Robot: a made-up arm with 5 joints.
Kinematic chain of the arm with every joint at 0, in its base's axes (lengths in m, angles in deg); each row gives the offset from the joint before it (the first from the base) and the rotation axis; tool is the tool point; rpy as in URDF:
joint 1: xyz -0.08 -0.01 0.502 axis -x
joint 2: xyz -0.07 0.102 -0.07 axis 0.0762 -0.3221 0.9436
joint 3: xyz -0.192 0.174 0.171 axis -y
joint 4: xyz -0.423 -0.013 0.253 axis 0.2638 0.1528 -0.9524
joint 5: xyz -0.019 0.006 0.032 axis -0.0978 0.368 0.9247
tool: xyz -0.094 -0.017 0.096 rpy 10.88 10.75 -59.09
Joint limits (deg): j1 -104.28..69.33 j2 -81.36..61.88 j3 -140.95..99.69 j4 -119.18..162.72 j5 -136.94..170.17
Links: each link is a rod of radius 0.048 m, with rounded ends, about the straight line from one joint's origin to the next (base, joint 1, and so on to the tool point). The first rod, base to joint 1, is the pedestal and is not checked.
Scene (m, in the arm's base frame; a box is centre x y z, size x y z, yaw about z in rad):
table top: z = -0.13
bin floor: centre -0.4 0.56 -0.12 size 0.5 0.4 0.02 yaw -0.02
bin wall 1: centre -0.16 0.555 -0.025 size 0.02 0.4 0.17 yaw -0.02
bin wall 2: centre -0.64 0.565 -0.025 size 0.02 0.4 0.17 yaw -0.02
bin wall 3: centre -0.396 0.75 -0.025 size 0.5 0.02 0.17 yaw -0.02
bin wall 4: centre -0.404 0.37 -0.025 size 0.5 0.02 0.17 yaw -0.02
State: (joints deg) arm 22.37 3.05 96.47 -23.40 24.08
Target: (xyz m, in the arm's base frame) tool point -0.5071 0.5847 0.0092
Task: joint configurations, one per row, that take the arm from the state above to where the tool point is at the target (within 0.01 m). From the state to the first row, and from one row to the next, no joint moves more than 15 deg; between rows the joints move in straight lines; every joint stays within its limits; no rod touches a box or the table.
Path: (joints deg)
1: 9.47 -5.76 83.82 -14.74 25.44
2: -3.44 -14.57 71.16 -6.09 26.81
3: -16.34 -23.39 58.51 2.57 28.17
4: -4.54 -31.94 62.12 -1.97 25.38
5: 7.27 -40.50 65.73 -6.51 22.59
6: 19.08 -49.05 69.34 -11.04 19.80
7: 30.88 -57.61 72.94 -15.58 17.01

